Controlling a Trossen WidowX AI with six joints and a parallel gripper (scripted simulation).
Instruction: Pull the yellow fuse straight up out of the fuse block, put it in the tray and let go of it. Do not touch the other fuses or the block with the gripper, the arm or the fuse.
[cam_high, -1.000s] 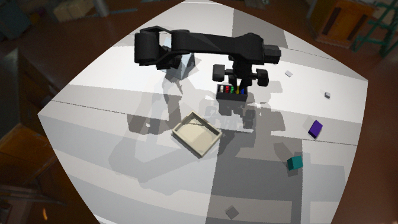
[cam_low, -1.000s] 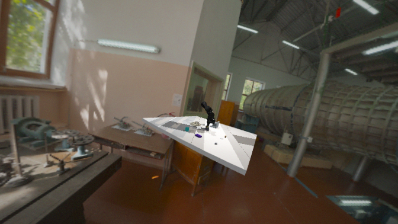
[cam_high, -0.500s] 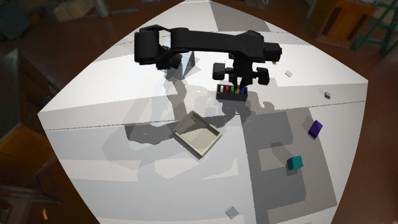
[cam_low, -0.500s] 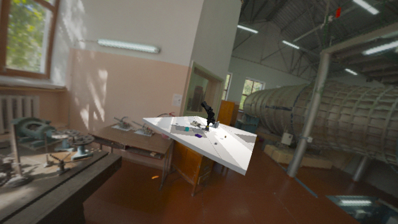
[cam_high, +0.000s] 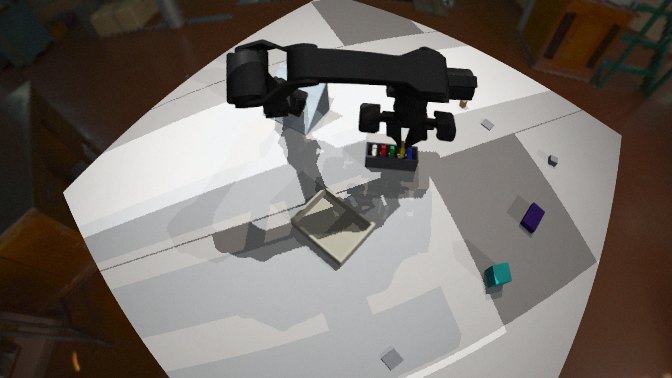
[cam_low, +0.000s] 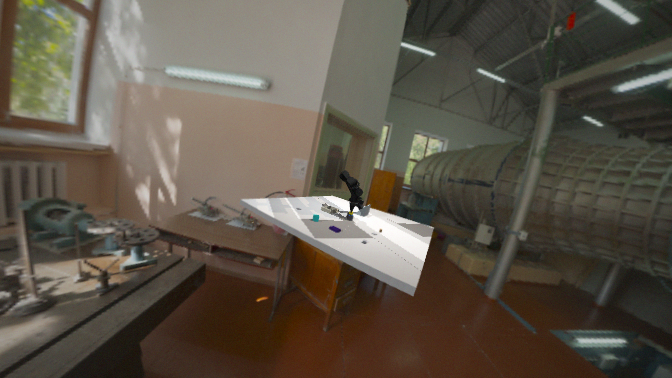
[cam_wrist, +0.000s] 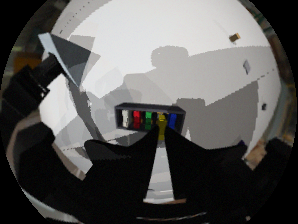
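Now: the blue fuse 20 mm ahead of my gripper tip, 10 mm to the left of it and 30 mm below it. Also, from my gripper tip: brown cube (80 mm ahead, 280 mm to the left, 50 mm below); tray (40 mm behind, 210 mm to the right, 60 mm below); yellow fuse (10 mm below).
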